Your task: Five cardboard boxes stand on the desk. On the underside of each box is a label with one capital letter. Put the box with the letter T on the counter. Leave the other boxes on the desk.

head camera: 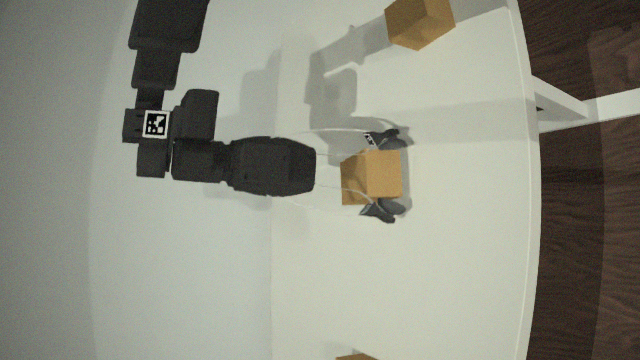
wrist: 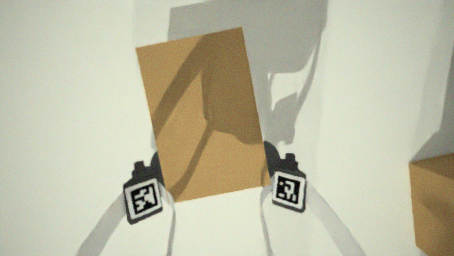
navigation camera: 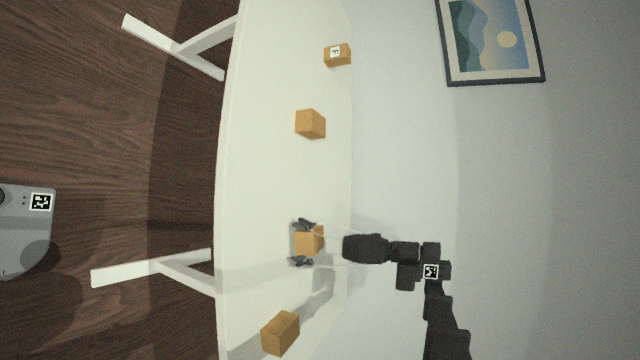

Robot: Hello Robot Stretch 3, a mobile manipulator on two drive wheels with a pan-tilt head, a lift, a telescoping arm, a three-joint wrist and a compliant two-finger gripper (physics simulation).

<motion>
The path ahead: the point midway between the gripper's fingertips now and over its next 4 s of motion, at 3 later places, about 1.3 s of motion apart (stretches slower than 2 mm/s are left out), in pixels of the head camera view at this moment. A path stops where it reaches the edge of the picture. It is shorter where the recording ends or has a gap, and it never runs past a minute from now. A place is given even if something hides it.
My gripper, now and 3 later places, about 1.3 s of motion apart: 404, 178; 407, 177; 416, 175; 522, 174
</motion>
